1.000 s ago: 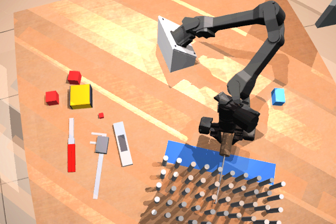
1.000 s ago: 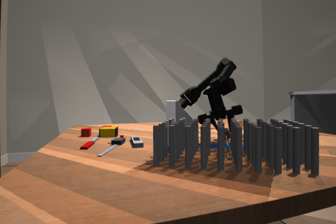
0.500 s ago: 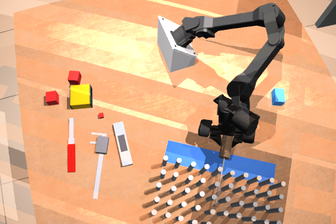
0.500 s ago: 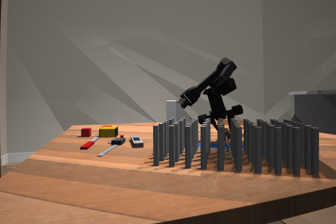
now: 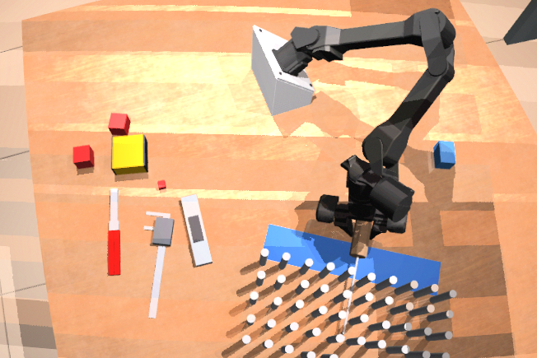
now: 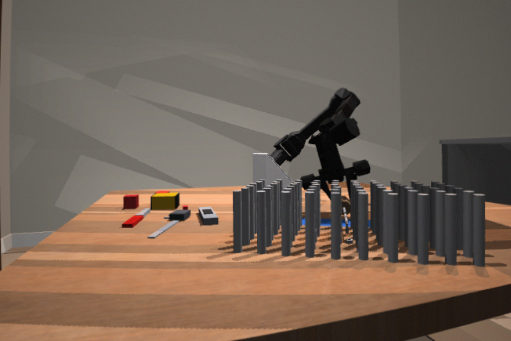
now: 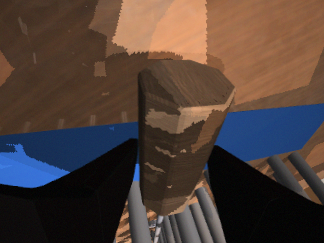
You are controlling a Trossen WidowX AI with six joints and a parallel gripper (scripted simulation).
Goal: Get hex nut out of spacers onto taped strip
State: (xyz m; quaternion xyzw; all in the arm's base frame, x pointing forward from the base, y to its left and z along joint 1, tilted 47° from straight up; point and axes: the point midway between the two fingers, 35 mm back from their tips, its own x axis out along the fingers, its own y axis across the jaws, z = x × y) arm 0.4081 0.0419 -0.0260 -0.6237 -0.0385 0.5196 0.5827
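The blue taped strip is 40 mm ahead of my gripper tip, 30 mm to the right of it and 30 mm below it. Also, from my gripper tip: light blue cube: 300 mm to the left, 100 mm behind, 20 mm below; then hook tool: 90 mm ahead, 60 mm to the right; then red-handled tool: 500 mm to the right, 230 mm behind, 30 mm below.
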